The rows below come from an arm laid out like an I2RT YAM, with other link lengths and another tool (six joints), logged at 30 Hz.
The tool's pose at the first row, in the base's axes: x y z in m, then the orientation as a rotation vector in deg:
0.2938, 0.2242, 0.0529, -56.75, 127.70, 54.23
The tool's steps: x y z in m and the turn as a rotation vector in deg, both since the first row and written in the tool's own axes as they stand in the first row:
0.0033, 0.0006, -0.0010, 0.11, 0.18, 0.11
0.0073, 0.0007, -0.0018, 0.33, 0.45, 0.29
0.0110, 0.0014, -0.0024, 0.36, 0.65, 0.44
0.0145, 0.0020, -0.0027, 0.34, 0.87, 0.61
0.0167, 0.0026, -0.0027, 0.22, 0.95, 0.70
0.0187, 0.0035, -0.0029, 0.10, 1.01, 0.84
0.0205, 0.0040, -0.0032, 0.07, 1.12, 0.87
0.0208, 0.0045, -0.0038, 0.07, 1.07, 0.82
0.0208, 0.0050, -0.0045, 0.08, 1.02, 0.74
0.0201, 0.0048, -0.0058, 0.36, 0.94, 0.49
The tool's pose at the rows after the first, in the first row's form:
0.2912, 0.2223, 0.0515, -56.71, 127.95, 54.09
0.2886, 0.2201, 0.0493, -56.61, 128.36, 53.83
0.2857, 0.2184, 0.0474, -56.58, 128.63, 53.79
0.2831, 0.2170, 0.0454, -56.56, 128.93, 53.83
0.2813, 0.2164, 0.0442, -56.58, 129.03, 53.99
0.2794, 0.2158, 0.0433, -56.53, 129.14, 54.17
0.2779, 0.2151, 0.0424, -56.59, 129.24, 54.19
0.2772, 0.2148, 0.0428, -56.60, 129.17, 54.18
0.2767, 0.2145, 0.0434, -56.65, 129.07, 54.15
0.2770, 0.2137, 0.0446, -56.73, 128.91, 53.73

